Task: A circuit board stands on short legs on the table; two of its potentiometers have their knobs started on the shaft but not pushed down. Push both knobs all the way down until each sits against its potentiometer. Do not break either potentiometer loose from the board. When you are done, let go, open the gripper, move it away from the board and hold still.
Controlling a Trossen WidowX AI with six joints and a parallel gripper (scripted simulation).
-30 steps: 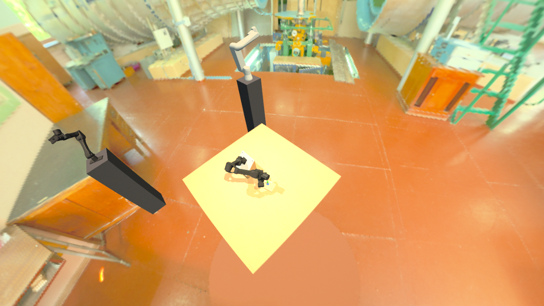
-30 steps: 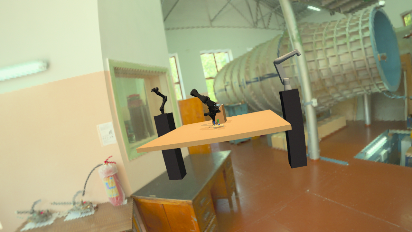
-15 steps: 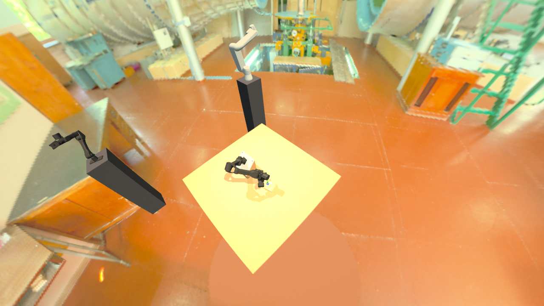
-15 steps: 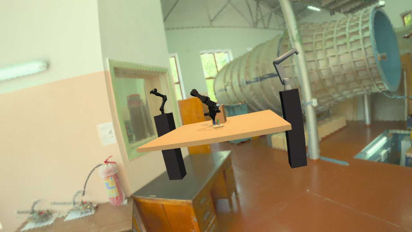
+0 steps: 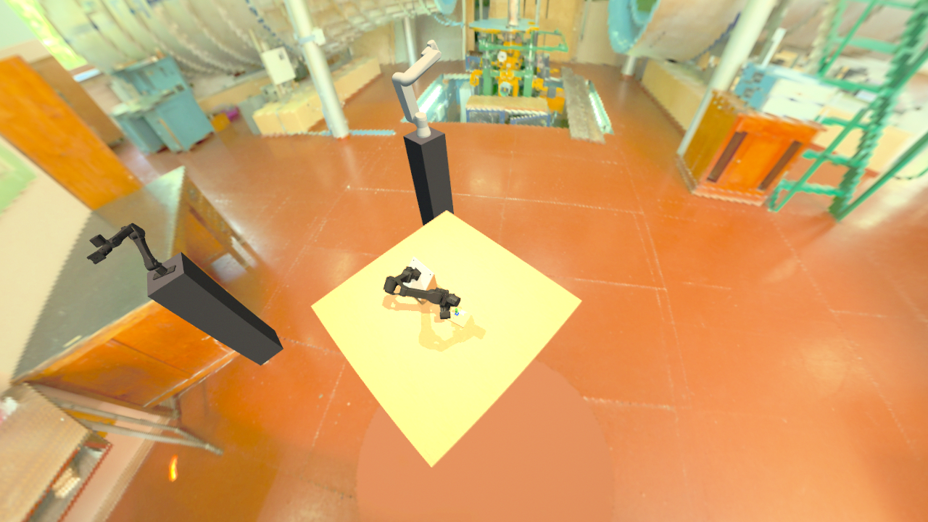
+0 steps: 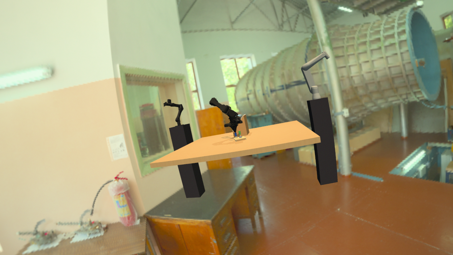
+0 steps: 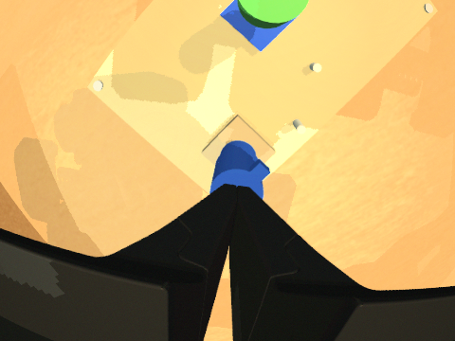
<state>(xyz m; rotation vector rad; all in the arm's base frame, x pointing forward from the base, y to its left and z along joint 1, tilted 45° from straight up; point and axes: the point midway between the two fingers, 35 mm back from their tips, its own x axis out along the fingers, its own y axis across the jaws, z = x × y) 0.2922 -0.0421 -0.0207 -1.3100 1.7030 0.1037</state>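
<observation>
Right now the blue knob is 20 mm below my gripper tip. The rest, counted from my gripper tip: green knob: 50 mm to the left, 40 mm ahead, 10 mm below.
</observation>
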